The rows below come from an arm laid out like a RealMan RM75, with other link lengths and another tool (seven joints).
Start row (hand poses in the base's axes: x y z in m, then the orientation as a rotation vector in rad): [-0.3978 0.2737 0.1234 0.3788 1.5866 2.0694]
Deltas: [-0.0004 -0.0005 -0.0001 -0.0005 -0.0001 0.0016]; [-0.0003 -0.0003 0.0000 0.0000 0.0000 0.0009]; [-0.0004 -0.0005 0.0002 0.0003 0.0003 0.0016]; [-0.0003 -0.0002 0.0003 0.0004 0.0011 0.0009]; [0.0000 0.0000 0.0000 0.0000 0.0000 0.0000]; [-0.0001 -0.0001 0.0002 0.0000 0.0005 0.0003]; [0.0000 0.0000 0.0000 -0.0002 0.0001 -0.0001]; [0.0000 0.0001 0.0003 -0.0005 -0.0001 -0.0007]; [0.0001 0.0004 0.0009 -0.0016 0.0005 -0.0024]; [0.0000 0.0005 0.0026 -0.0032 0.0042 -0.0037]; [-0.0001 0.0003 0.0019 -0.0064 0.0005 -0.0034]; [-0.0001 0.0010 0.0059 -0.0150 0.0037 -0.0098]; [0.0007 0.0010 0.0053 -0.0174 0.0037 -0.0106]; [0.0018 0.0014 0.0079 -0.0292 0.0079 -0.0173]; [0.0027 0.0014 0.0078 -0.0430 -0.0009 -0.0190]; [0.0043 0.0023 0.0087 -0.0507 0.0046 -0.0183]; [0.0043 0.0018 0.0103 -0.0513 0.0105 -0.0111]
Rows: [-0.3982 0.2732 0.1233 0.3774 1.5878 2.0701]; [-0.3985 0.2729 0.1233 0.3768 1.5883 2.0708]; [-0.3989 0.2724 0.1235 0.3761 1.5890 2.0723]; [-0.3992 0.2722 0.1238 0.3768 1.5897 2.0735]; [-0.3992 0.2722 0.1238 0.3768 1.5897 2.0735]; [-0.3993 0.2721 0.1240 0.3771 1.5901 2.0738]; [-0.3993 0.2721 0.1240 0.3772 1.5903 2.0736]; [-0.3993 0.2722 0.1243 0.3774 1.5904 2.0726]; [-0.3992 0.2726 0.1252 0.3791 1.5911 2.0695]; [-0.3992 0.2731 0.1278 0.3852 1.5948 2.0645]; [-0.3993 0.2734 0.1297 0.3859 1.5996 2.0564]; [-0.3994 0.2744 0.1356 0.3917 1.6113 2.0364]; [-0.3987 0.2754 0.1409 0.3971 1.6247 2.0136]; [-0.3969 0.2768 0.1488 0.4075 1.6480 1.9757]; [-0.3942 0.2782 0.1566 0.4046 1.6769 1.9229]; [-0.3899 0.2805 0.1653 0.4036 1.7154 1.8637]; [-0.3856 0.2823 0.1756 0.4024 1.7606 1.8088]
